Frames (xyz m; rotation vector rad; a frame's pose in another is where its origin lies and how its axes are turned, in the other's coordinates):
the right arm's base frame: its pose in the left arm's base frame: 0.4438 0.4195 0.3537 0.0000 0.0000 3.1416
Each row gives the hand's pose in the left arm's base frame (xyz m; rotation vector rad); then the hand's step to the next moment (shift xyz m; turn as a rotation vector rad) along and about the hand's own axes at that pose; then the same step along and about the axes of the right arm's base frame.
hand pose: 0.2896 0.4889 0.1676 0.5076 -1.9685 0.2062
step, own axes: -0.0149 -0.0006 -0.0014 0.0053 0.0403 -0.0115
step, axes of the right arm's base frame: -0.0069 -0.0038 -0.0128 0.0101 -0.0389 0.0130
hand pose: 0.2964 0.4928 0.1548 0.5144 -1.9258 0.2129
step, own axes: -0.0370 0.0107 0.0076 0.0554 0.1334 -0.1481
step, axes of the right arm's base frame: -0.0010 -0.0160 -0.0358 -0.0457 -0.1607 0.1220
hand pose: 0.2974 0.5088 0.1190 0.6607 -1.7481 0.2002
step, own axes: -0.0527 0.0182 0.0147 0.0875 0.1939 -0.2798
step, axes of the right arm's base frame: 0.0144 -0.0253 -0.0498 -0.1195 -0.2612 0.2026
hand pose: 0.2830 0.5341 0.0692 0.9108 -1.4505 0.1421
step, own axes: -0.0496 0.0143 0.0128 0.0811 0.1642 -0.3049
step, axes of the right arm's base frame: 0.0272 -0.0232 -0.0393 -0.1557 -0.2592 0.1872
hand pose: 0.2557 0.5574 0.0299 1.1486 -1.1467 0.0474
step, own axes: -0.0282 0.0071 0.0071 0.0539 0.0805 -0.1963
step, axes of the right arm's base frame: 0.0222 -0.0122 -0.0160 -0.1150 -0.1542 0.1045
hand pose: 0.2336 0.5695 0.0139 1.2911 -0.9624 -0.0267
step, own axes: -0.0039 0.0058 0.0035 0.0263 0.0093 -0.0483
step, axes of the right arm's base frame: 0.0074 -0.0012 0.0023 -0.0416 -0.0277 0.0248
